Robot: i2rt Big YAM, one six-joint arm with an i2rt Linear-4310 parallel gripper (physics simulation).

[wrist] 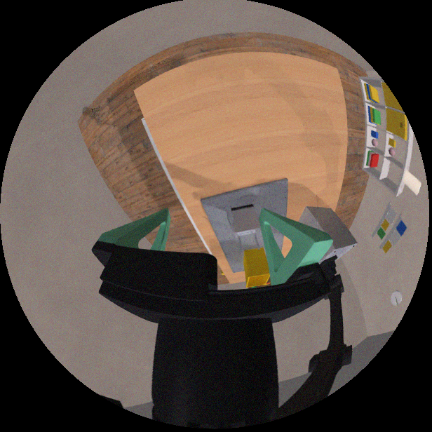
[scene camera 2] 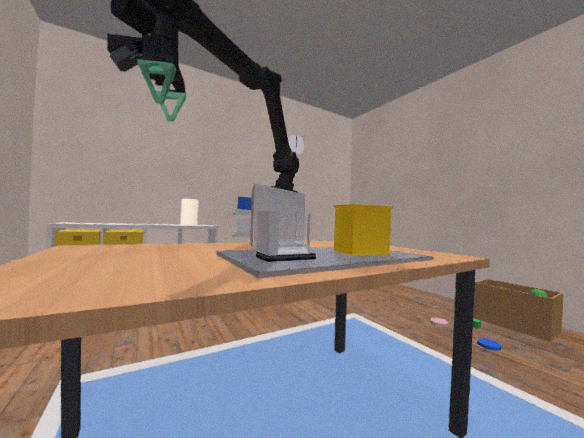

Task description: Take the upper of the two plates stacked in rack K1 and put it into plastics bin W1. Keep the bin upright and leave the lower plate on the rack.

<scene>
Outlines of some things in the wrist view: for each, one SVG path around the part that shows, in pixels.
My gripper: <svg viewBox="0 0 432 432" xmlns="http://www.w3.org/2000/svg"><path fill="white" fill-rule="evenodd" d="M102 233L91 248L95 257L104 266L100 275L102 284L98 292L126 311L145 320L158 323L151 379L151 398L154 404L154 415L164 423L193 428L198 427L200 424L231 424L232 428L272 421L278 413L278 371L272 323L293 316L330 294L330 286L318 264L318 261L327 252L330 245L332 245L330 235L325 231L288 217L283 217L266 208L261 208L259 224L269 267L271 285L258 288L217 290L216 257L205 252L164 251L170 225L168 208ZM269 224L289 238L292 243L285 258L278 248ZM160 224L151 248L149 250L138 248L138 241Z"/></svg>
A yellow bin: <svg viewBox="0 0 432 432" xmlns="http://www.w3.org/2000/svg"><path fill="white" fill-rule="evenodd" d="M264 248L244 250L245 288L264 285L269 278L269 267Z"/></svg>
</scene>
